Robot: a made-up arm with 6 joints. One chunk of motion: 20 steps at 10 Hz.
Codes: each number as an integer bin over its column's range. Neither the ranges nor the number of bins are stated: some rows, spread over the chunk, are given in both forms.
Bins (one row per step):
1: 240 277 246 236 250 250
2: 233 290 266 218 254 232
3: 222 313 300 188 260 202
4: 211 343 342 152 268 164
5: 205 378 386 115 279 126
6: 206 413 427 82 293 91
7: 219 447 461 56 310 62
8: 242 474 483 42 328 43
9: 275 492 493 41 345 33
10: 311 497 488 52 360 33
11: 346 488 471 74 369 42
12: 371 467 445 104 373 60
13: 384 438 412 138 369 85
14: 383 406 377 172 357 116
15: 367 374 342 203 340 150
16: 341 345 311 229 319 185
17: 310 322 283 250 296 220
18: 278 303 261 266 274 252
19: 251 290 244 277 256 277
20: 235 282 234 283 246 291
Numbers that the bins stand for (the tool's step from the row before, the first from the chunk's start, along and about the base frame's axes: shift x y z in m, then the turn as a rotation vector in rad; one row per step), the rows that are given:
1: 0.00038 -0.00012 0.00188 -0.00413 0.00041 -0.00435
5: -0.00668 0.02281 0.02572 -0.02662 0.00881 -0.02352
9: 0.00743 0.04869 0.04394 -0.04038 0.02792 -0.03790
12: 0.02678 0.04301 0.03576 -0.02867 0.03603 -0.03372
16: 0.02073 0.01532 0.01295 -0.00543 0.02039 -0.01440
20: -0.00063 0.00102 -0.00016 0.00461 -0.00075 0.00199
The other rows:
2: -0.00104 0.00283 0.00529 -0.00747 0.00157 -0.00713
3: -0.00325 0.00805 0.01108 -0.01305 0.00330 -0.01177
4: -0.00547 0.01486 0.01823 -0.01974 0.00562 -0.01765
6: -0.00648 0.03075 0.03270 -0.03276 0.01286 -0.02893
7: -0.00386 0.03847 0.03849 -0.03759 0.01778 -0.03341
8: 0.00078 0.04460 0.04223 -0.04019 0.02300 -0.03635
10: 0.01469 0.04982 0.04308 -0.03833 0.03227 -0.03790
11: 0.02174 0.04778 0.04019 -0.03424 0.03487 -0.03651
13: 0.02940 0.03643 0.03014 -0.02234 0.03487 -0.02986
14: 0.02920 0.02916 0.02419 -0.01602 0.03140 -0.02507
15: 0.02597 0.02190 0.01823 -0.01026 0.02647 -0.01981
17: 0.01449 0.01010 0.00818 -0.00152 0.01373 -0.00899
18: 0.00804 0.00578 0.00444 0.00145 0.00736 -0.00404
19: 0.00259 0.00283 0.00154 0.00350 0.00214 -0.00018

